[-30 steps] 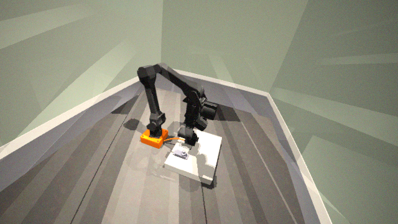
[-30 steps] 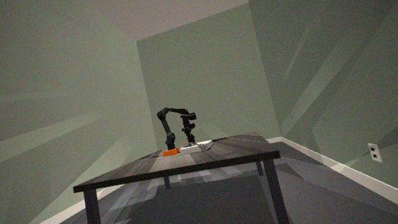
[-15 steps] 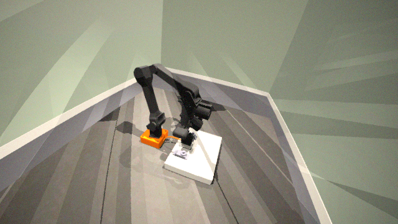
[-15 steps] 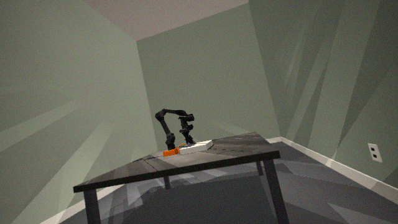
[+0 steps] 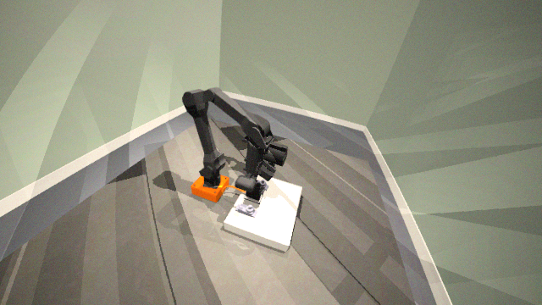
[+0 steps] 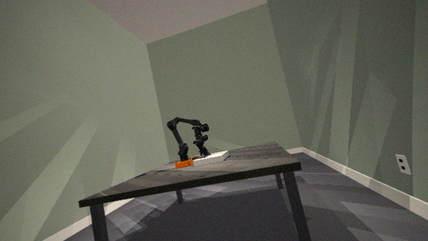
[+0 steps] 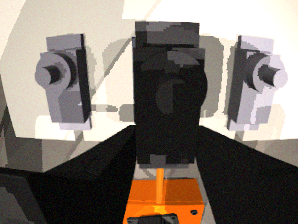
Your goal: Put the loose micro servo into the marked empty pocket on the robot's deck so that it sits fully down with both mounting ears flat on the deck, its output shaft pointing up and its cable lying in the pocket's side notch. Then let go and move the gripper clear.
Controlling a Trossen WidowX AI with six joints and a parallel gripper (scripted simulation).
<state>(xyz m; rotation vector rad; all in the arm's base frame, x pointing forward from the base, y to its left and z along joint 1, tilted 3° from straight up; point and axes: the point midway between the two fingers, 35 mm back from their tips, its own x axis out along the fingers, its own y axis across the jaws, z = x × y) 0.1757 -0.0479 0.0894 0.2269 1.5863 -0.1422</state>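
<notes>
The deck is 120 mm ahead of my gripper tip, 30 mm to the right of it and 80 mm below it.
</notes>
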